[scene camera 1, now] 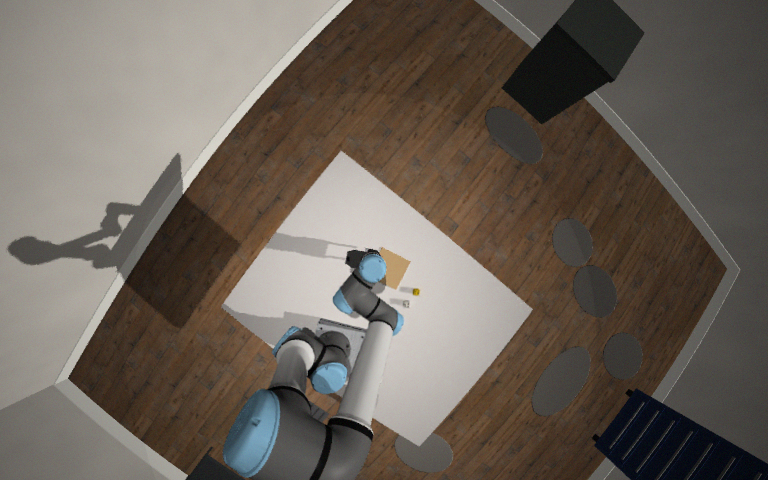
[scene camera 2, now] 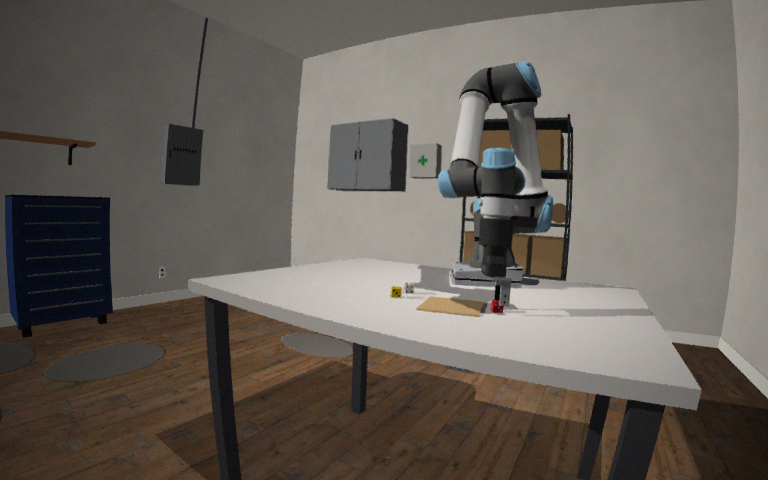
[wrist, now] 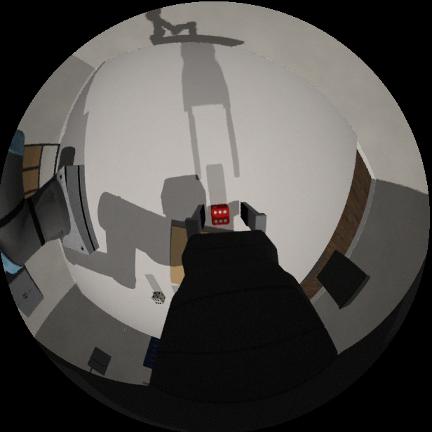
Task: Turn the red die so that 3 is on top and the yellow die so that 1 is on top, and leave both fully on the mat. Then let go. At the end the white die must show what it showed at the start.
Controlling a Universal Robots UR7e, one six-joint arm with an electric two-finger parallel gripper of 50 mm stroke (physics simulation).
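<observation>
The red die (scene camera 2: 496, 306) (wrist: 220, 214) lies on the table just beside the tan mat (scene camera 1: 399, 263) (scene camera 2: 450, 306) (wrist: 176, 257), off it. In the wrist view two rows of three white pips show on it, the lower row darker. My gripper (scene camera 2: 500, 298) (wrist: 222, 210) is open and low, with a finger on either side of the red die and gaps between. The yellow die (scene camera 1: 416, 292) (scene camera 2: 395, 292) and the white die (scene camera 1: 406, 303) (scene camera 2: 408, 288) (wrist: 158, 297) lie on the table, off the mat; their top faces are too small to read surely. The arm hides the red die in scene camera 1.
The white table (scene camera 1: 464, 316) (scene camera 2: 317, 288) (wrist: 280, 135) carries the dice, the mat and the arm's base. The yellow and white dice stand close together near one mat corner. A blue drawer cabinet (scene camera 1: 685, 435) (scene camera 2: 59, 260) stands on the floor away from the table.
</observation>
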